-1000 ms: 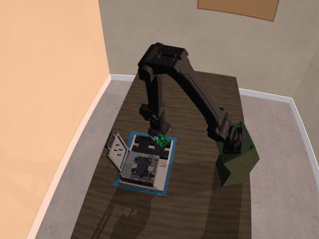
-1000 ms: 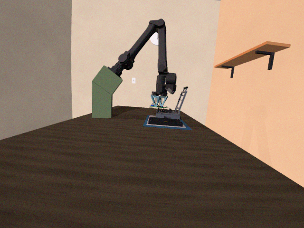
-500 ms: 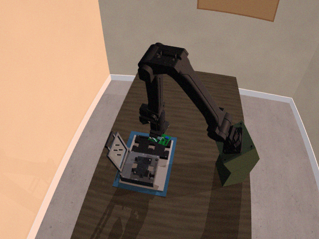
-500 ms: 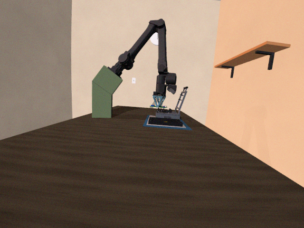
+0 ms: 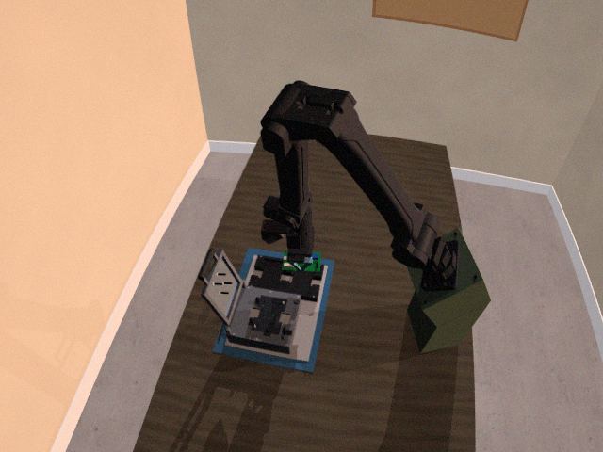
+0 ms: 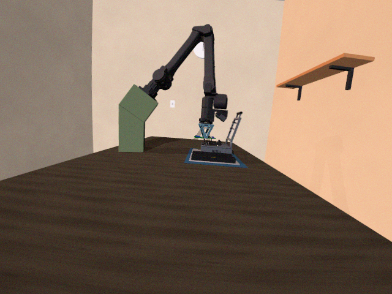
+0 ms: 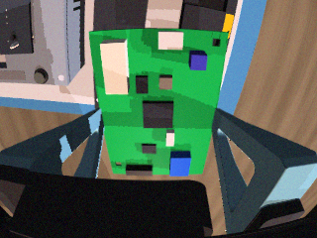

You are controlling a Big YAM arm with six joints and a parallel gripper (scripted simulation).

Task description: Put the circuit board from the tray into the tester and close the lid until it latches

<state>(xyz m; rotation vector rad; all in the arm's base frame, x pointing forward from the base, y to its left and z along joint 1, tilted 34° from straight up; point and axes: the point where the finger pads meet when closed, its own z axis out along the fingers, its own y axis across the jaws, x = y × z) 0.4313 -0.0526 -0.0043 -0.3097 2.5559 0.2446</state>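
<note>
The green circuit board is right at my hand. Also, from my hand: black latch hook (50 mm behind, 220 mm to the left, 30 mm below); then tester lid (150 mm ahead, 200 mm to the left, 60 mm above).
</note>
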